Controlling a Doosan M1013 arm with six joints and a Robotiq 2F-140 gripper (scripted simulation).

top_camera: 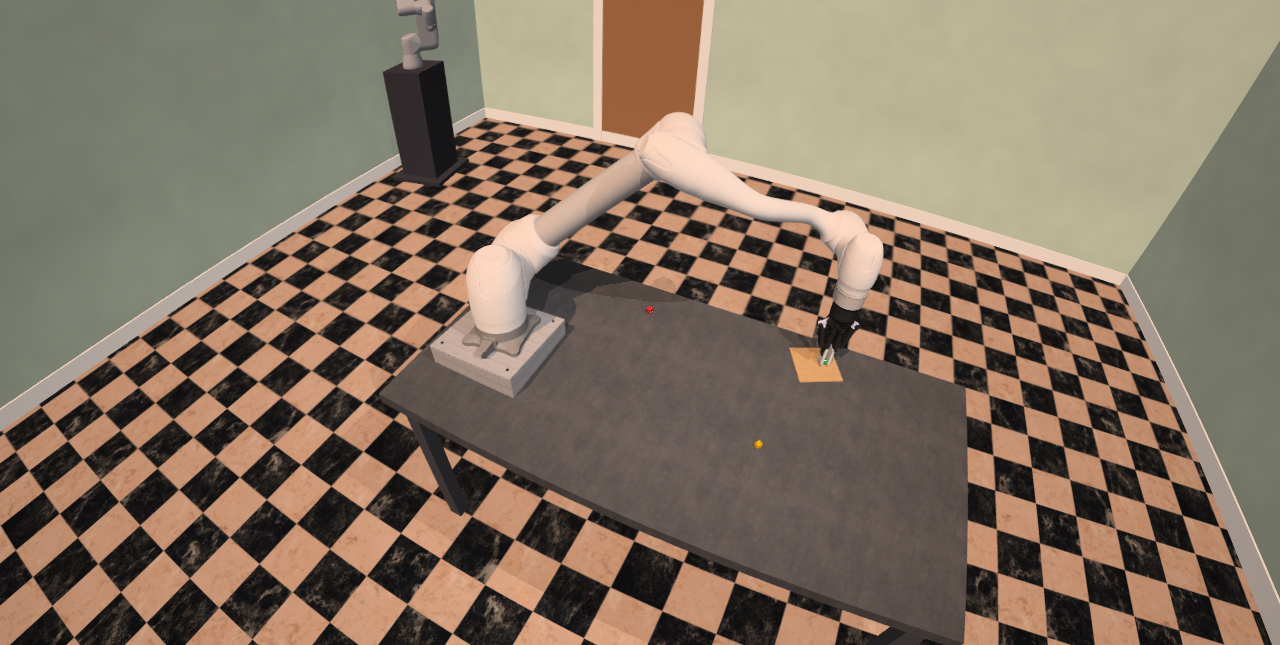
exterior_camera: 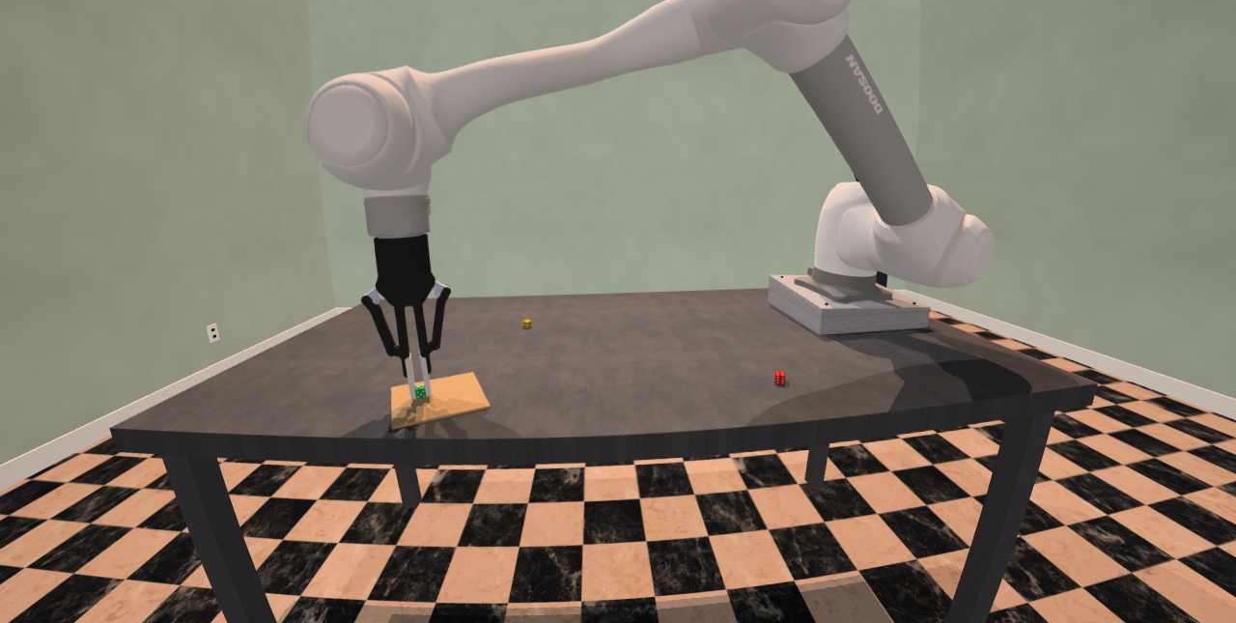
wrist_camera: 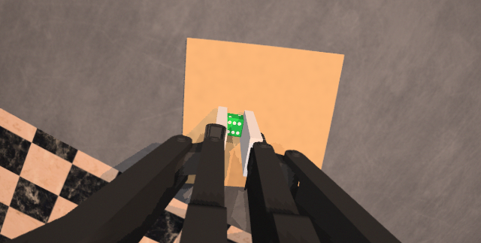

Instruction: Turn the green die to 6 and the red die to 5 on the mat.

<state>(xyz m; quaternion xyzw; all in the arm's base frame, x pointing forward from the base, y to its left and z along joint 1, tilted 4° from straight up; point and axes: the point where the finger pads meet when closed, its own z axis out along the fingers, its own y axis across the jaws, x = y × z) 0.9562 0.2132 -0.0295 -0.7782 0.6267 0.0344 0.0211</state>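
Now: the green die 30 mm below my hand. Also, from my hand: yellow die 350 mm to the right, 170 mm behind, 40 mm below; then red die 580 mm behind, 80 mm to the left, 40 mm below; then orange mat 40 mm below, 20 mm behind, 10 mm to the right.
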